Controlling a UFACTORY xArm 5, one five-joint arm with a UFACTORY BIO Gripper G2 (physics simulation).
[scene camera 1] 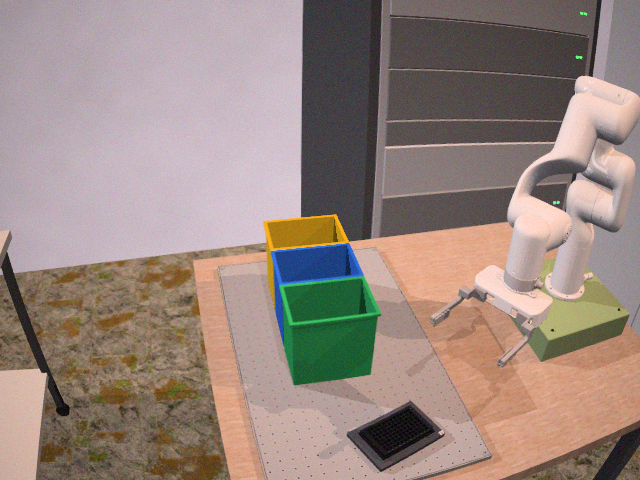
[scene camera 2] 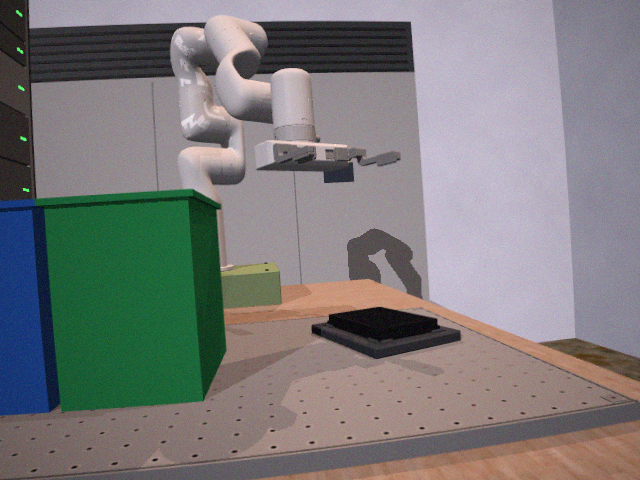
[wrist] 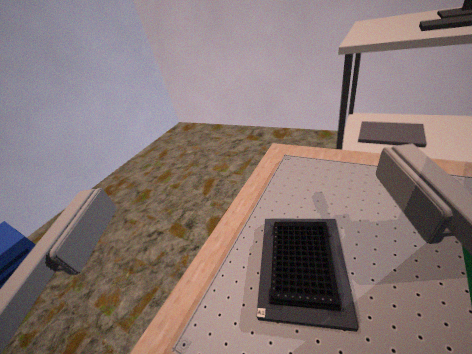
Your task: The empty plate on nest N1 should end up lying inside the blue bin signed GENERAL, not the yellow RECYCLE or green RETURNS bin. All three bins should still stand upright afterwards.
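Pixels of known places: hand at its tool point: (scene camera 1: 473, 336) (scene camera 2: 349, 156) (wrist: 232, 210); arm's base at its link origin: (scene camera 1: 564, 287).
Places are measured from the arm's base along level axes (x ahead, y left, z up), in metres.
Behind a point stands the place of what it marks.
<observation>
The black, many-welled plate (scene camera 1: 395, 429) {x 0.609, y 0.252, z -0.037 m} (scene camera 2: 382, 321) {x 0.635, y 0.250, z -0.035 m} (wrist: 302, 265) {x 0.592, y 0.251, z -0.035 m} lies flat on the dark grey nest (scene camera 1: 383, 463) {x 0.658, y 0.322, z -0.049 m} (scene camera 2: 377, 352) {x 0.699, y 0.222, z -0.053 m} (wrist: 348, 300) {x 0.572, y 0.189, z -0.049 m}, which has an A1 label in the wrist view. The blue bin (scene camera 1: 316, 266) {x 0.645, y -0.190, z 0.069 m} (scene camera 2: 23, 310) {x 0.751, y -0.095, z 0.028 m} stands upright between the yellow bin (scene camera 1: 299, 232) {x 0.650, y -0.321, z 0.083 m} and the green bin (scene camera 1: 333, 348) {x 0.680, y 0.055, z 0.039 m} (scene camera 2: 124, 304) {x 0.758, y -0.010, z 0.027 m} (wrist: 468, 265) {x 0.669, y 0.056, z -0.052 m}. Their signs do not show. My gripper (scene camera 1: 467, 342) {x 0.489, y 0.259, z 0.190 m} (scene camera 2: 339, 157) (wrist: 248, 212) {x 0.489, y 0.259, z 0.190 m} is wide open and empty. It hangs high above the table on the base side, apart from the plate and bins.
The bins and nest stand on a perforated grey board (scene camera 1: 413, 356) {x 0.479, y 0.037, z -0.060 m} (scene camera 2: 336, 413) {x 0.822, y 0.151, z -0.060 m} (wrist: 400, 310) {x 0.586, y 0.132, z -0.060 m} on the wooden table (scene camera 1: 496, 423) {x 0.379, y 0.296, z -0.073 m}. The arm's green base block (scene camera 1: 578, 330) {x 0.071, y 0.169, z 0.001 m} (scene camera 2: 253, 289) {x 0.170, y 0.106, z -0.036 m} is at the back. A blue object (wrist: 12, 250) shows at the wrist view's left edge.
</observation>
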